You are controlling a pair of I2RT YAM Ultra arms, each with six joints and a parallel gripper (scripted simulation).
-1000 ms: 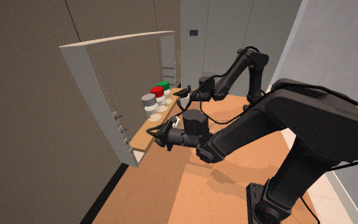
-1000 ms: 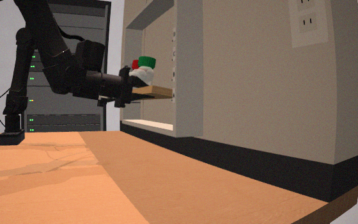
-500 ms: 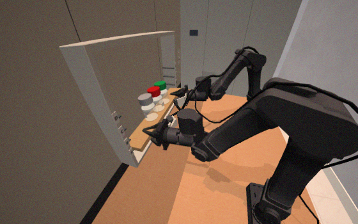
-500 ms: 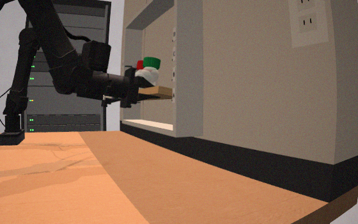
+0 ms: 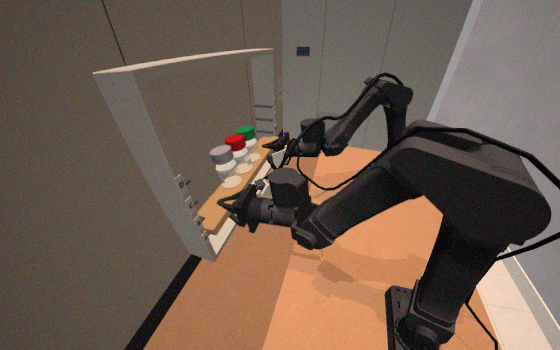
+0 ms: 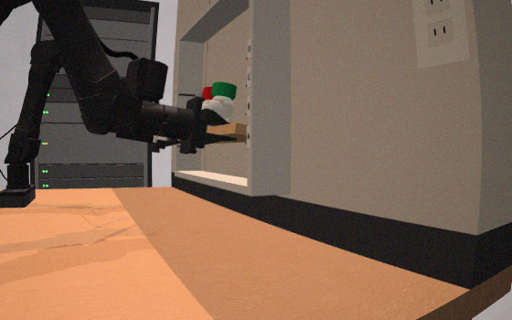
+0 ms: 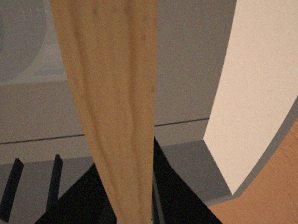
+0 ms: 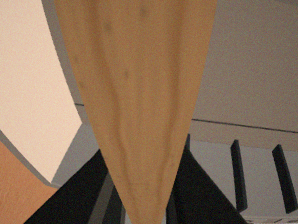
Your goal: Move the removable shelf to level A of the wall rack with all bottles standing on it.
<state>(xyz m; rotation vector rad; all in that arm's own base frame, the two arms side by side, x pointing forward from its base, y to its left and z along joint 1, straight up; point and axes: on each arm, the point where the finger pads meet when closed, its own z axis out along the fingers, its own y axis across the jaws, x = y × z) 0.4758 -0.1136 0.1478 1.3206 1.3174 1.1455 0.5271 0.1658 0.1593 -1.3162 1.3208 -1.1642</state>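
The grey-capped bottle is 20 mm ahead of my left hand, 70 mm to the right of it and 50 mm above it. Round my left hand: green-capped bottle 30 mm ahead, 200 mm to the right, 60 mm above; then wall rack 40 mm ahead, 150 mm to the right, 100 mm above; then wooden shelf 20 mm ahead, 150 mm to the right.
The green-capped bottle lies 9 cm to the left of my right hand and 6 cm above it. Also, from my right hand: wall rack (2 cm ahead, 15 cm to the left, 10 cm above); then wooden shelf (1 cm behind, 15 cm to the left); then grey-capped bottle (22 cm to the left, 6 cm above).
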